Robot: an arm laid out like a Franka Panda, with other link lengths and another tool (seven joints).
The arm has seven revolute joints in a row. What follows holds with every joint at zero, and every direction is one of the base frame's.
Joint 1 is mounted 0.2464 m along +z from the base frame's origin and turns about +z.
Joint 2 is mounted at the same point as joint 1 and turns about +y.
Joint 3 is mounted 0.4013 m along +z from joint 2 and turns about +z.
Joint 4 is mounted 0.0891 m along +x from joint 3 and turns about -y.
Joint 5 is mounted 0.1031 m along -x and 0.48 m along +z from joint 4 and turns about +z.
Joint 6 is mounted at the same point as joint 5 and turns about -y.
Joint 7 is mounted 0.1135 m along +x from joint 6 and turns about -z.
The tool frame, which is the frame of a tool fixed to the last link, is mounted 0.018 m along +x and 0.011 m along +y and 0.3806 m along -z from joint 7; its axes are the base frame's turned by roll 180, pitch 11.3 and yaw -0.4 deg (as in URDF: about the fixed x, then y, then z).
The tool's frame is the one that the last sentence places.
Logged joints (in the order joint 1, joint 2, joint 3, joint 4, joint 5, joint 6, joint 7), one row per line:
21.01, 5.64, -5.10, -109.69, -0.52, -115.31, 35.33
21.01, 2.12, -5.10, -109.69, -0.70, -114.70, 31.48
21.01, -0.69, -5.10, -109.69, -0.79, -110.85, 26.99
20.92, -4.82, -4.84, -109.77, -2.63, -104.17, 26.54
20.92, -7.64, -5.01, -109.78, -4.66, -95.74, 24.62
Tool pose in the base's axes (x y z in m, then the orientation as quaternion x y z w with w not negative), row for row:
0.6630, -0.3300, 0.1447, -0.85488, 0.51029, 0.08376, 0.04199
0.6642, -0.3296, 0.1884, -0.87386, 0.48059, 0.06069, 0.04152
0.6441, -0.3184, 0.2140, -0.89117, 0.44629, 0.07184, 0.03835
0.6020, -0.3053, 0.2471, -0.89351, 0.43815, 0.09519, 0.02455
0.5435, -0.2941, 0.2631, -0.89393, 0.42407, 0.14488, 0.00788
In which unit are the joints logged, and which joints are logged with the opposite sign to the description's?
The joints are logged in degrees. Opposite sign: joint 1, joint 6.
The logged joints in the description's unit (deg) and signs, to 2 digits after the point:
-21.01, 5.64, -5.10, -109.69, -0.52, 115.31, 35.33
-21.01, 2.12, -5.10, -109.69, -0.70, 114.70, 31.48
-21.01, -0.69, -5.10, -109.69, -0.79, 110.85, 26.99
-20.92, -4.82, -4.84, -109.77, -2.63, 104.17, 26.54
-20.92, -7.64, -5.01, -109.78, -4.66, 95.74, 24.62

